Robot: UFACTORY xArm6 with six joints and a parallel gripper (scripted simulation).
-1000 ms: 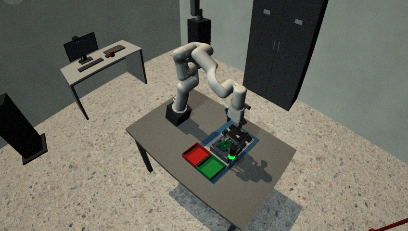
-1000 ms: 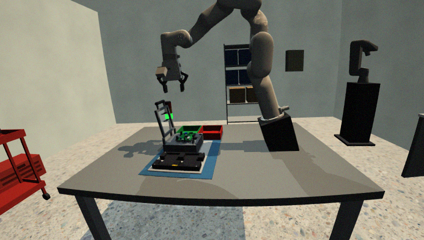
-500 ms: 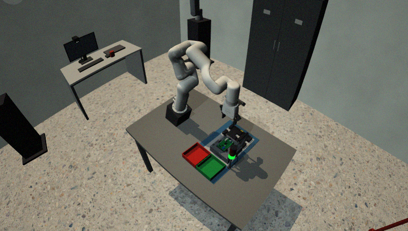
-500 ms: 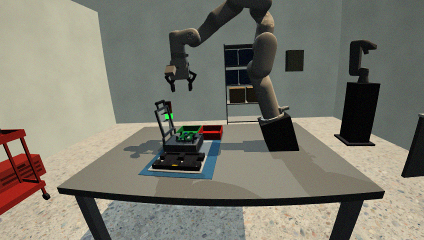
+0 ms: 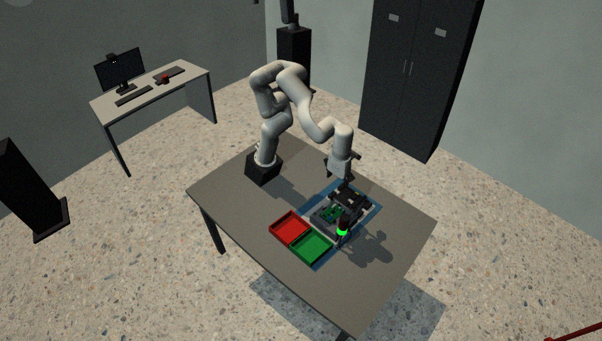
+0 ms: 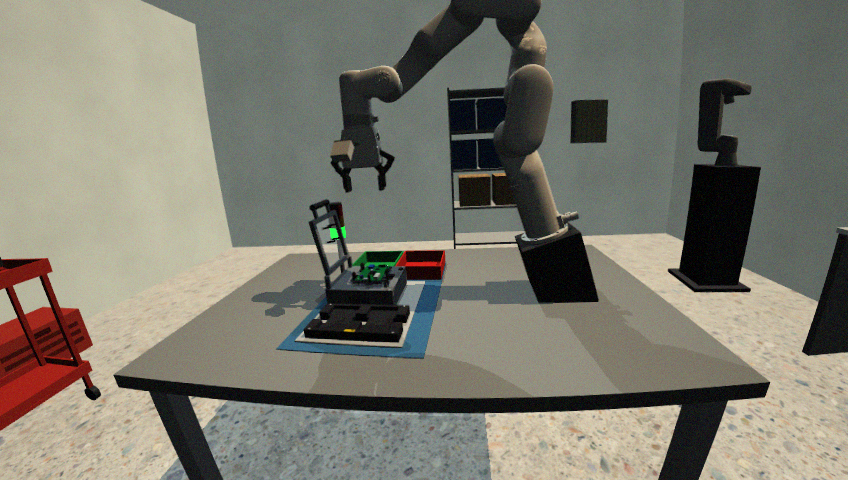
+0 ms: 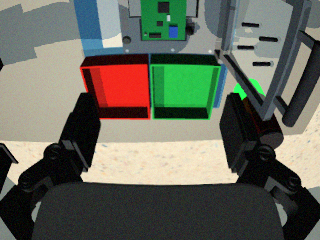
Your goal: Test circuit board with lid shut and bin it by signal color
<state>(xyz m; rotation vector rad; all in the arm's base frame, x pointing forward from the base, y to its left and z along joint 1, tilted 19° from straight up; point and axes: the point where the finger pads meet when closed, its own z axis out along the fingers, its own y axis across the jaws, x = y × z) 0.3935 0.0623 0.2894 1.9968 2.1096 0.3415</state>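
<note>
Right now the green circuit board is 24 cm below my hand. Round my hand: tester lid: 13 cm below, 12 cm ahead, 1 cm to the left; then tester plate: 24 cm below, 1 cm to the left, 1 cm ahead; then black latch hook: 22 cm below, 6 cm behind, 5 cm to the left.
</note>
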